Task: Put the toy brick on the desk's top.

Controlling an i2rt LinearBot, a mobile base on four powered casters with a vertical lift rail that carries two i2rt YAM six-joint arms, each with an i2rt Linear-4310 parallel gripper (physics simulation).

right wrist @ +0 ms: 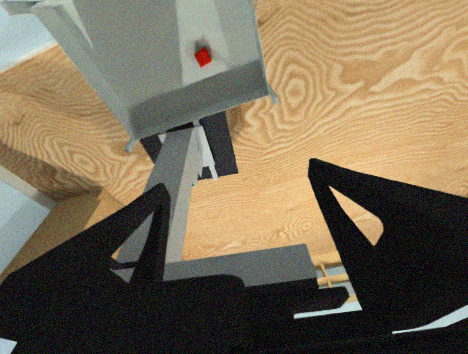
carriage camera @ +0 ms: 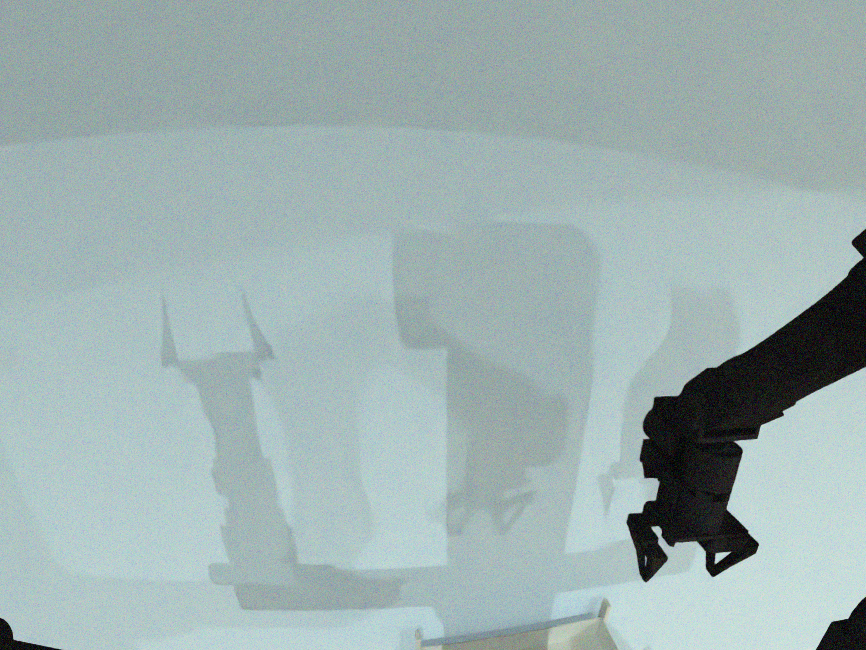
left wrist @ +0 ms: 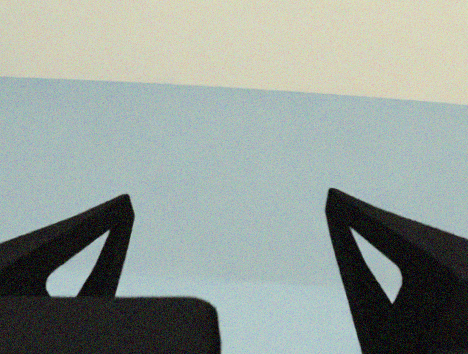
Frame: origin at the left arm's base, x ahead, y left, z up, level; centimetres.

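Seen in the pictures: left gripper, fingertip midpoint: [left wrist: 228, 202]; right gripper, fingertip midpoint: [right wrist: 236, 178] [carriage camera: 676, 575]; right arm's base, origin of the base link: [right wrist: 267, 303].
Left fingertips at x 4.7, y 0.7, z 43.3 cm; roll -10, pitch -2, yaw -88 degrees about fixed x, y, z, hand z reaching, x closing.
A point is followed by its place in that frame.
A small red toy brick [right wrist: 203, 57] @(x 21.8, y -58.2, z -49.9 cm) lies inside a grey tray, near its end wall, in the right wrist view. The tray [right wrist: 230, 86] @(x 12.8, y -63.6, z -51.9 cm) [carriage camera: 517, 629] shows at the top left there and in part at the carriage view's bottom edge. My right gripper [right wrist: 236, 178] @(x 22.1, y -63.6, z -2.2 cm) [carriage camera: 679, 577] @(x 22.1, y -63.6, z -2.2 cm) is open and empty, apart from the tray and the brick. My left gripper [left wrist: 228, 202] @(x 4.7, y 0.8, z 43.3 cm) is open and empty, facing a pale blue wall. The brick does not show in the carriage or left wrist views. I cannot make out a desk top for certain in any view.
In the right wrist view, a grey column [right wrist: 172, 155] @(x -13.6, y -32.1, z -62.7 cm) runs below the tray over a wood-grain floor [right wrist: 340, 125] @(x -51.2, y -138.9, z -118.1 cm). A brown box-shaped piece [right wrist: 70, 220] @(x -70.8, y 84.9, z -87.1 cm) stands at the left. A grey block [right wrist: 250, 265] @(x 4.5, y -62.4, z -3.6 cm) and a thin wooden frame [right wrist: 332, 280] @(x -297.0, y -159.6, z -83.6 cm) show low down. Shadows fall across the carriage view.
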